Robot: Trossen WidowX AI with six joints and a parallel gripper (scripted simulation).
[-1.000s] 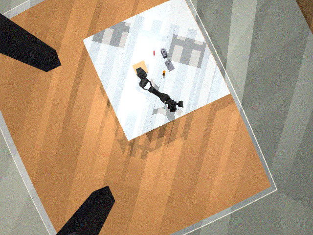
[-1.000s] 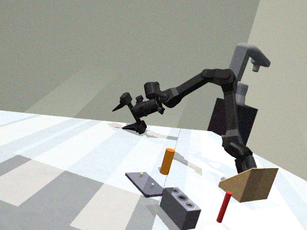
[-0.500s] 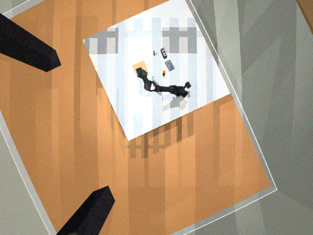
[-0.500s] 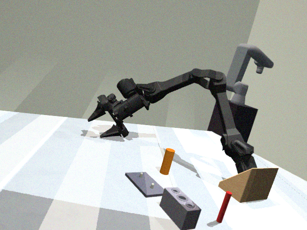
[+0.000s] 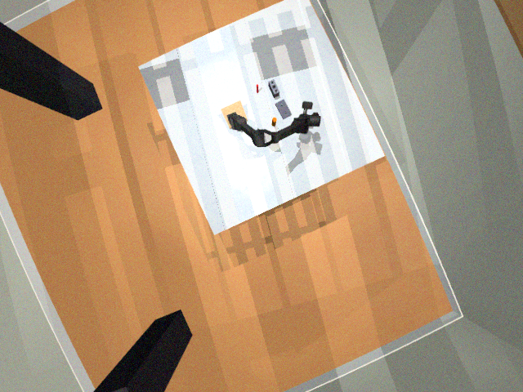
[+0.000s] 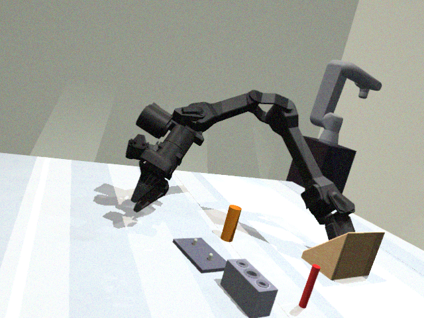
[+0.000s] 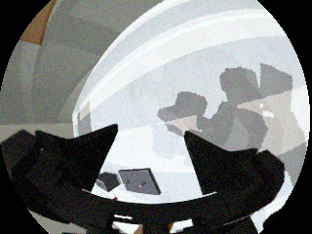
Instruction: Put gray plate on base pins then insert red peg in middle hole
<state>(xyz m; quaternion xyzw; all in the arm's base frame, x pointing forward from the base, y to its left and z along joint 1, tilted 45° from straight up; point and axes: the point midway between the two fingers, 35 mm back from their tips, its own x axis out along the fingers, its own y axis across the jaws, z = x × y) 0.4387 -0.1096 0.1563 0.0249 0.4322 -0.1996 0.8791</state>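
The gray plate is 270 mm to the left of my gripper tip, 120 mm behind it and 10 mm below it. Round my gripper tip: red peg 300 mm to the left, 230 mm behind, 10 mm below; then orange peg 220 mm behind, 50 mm to the left, 10 mm below; then base 120 mm to the left, 110 mm behind, 40 mm below.
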